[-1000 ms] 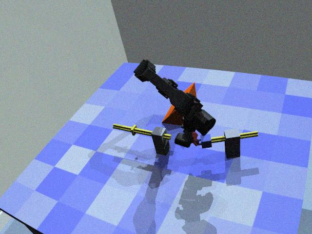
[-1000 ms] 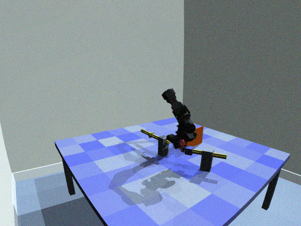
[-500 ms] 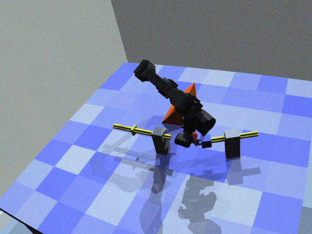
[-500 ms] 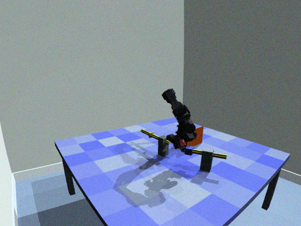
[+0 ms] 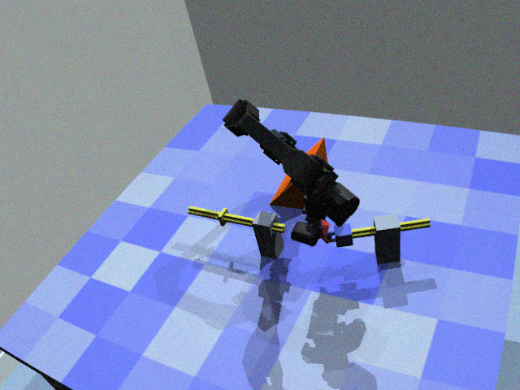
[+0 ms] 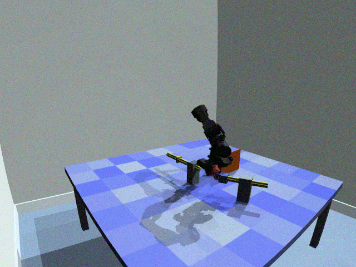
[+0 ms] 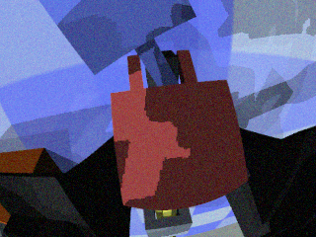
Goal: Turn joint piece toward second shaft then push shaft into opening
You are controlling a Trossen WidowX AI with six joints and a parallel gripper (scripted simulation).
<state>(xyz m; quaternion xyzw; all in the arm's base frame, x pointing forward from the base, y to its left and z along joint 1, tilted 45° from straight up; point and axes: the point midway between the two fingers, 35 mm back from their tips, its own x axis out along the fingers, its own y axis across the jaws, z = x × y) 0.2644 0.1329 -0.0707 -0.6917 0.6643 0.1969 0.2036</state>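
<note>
The red square joint piece lies 2 cm to the left of my gripper tip and 3 cm above it.
</note>
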